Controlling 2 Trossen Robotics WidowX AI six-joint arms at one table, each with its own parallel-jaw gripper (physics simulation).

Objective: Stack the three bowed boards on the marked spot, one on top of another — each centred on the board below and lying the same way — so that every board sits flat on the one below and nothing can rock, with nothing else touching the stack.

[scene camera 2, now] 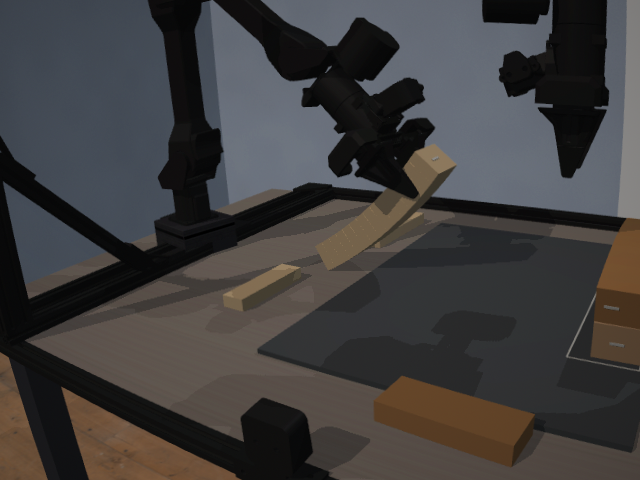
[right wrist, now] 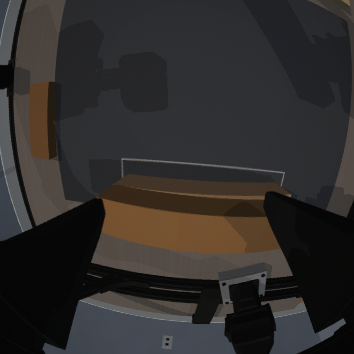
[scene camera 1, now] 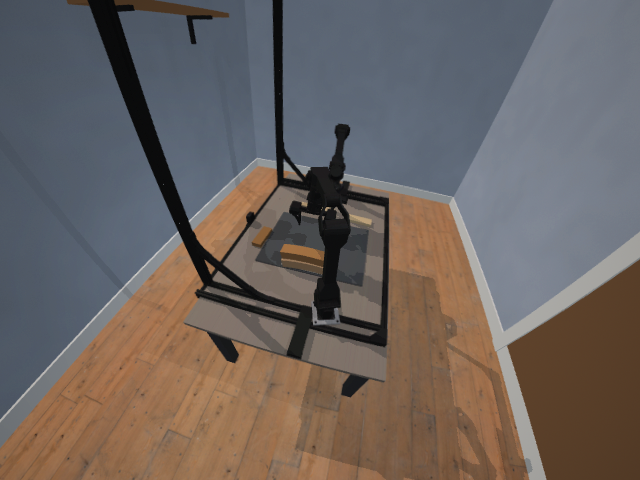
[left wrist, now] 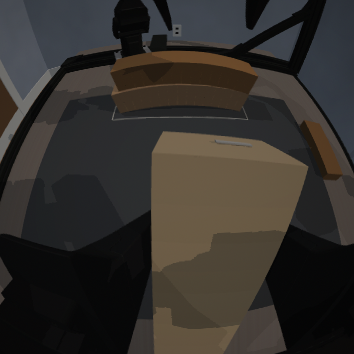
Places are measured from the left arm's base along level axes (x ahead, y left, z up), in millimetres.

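Pixels of known places: left gripper, fingertip midpoint: [scene camera 2: 426,192] [left wrist: 205,217]; right gripper, fingertip midpoint: [scene camera 2: 571,172] [right wrist: 185,203] [scene camera 1: 310,227] [left wrist: 211,26]; left arm's base, link origin: [scene camera 2: 193,218]; right arm's base, link origin: [right wrist: 243,289] [scene camera 1: 325,311] [left wrist: 132,53].
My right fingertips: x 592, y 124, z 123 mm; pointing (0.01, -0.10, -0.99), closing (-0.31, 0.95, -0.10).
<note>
Ahead of a thing's pixels: the offset from my right fingertips to its top centre. Level surfaces: height alone.
A pale bowed board [scene camera 2: 356,235] [left wrist: 215,200] hangs steeply tilted, its upper end toward the right in scene camera 2. My left gripper [scene camera 2: 413,180] [left wrist: 205,217] is shut on it near the raised end; the far finger is partly hidden. An orange-brown bowed board {70 mm ahead, 40 mm left, 73 mm down} [scene camera 1: 297,252] [scene camera 2: 620,268] [left wrist: 185,75] [right wrist: 185,225] lies on a tan bowed board {72 mm ahead, 40 mm left, 114 mm down} [scene camera 2: 615,343] [left wrist: 180,96] [right wrist: 200,187], same direction, middles arched upward. The tan board lies within the white outline [scene camera 2: 599,362] [left wrist: 175,118] [right wrist: 200,165]. My right gripper [scene camera 2: 567,173] [right wrist: 185,203] is open and empty, high above the mat.
An orange block {22 mm ahead, 253 mm right, 153 mm down} [scene camera 1: 262,236] [scene camera 2: 454,423] [left wrist: 322,150] [right wrist: 42,120] lies beside the dark mat {168 mm down} [scene camera 1: 356,258] [scene camera 2: 547,294]. Two small pale blocks lie near the left arm's side, one nearer {347 mm back, 168 mm right, 158 mm down} [scene camera 2: 261,286], one farther {378 mm back, 127 mm left, 157 mm down} [scene camera 2: 403,229]. A black frame post [scene camera 1: 188,232] rises at the table edge.
</note>
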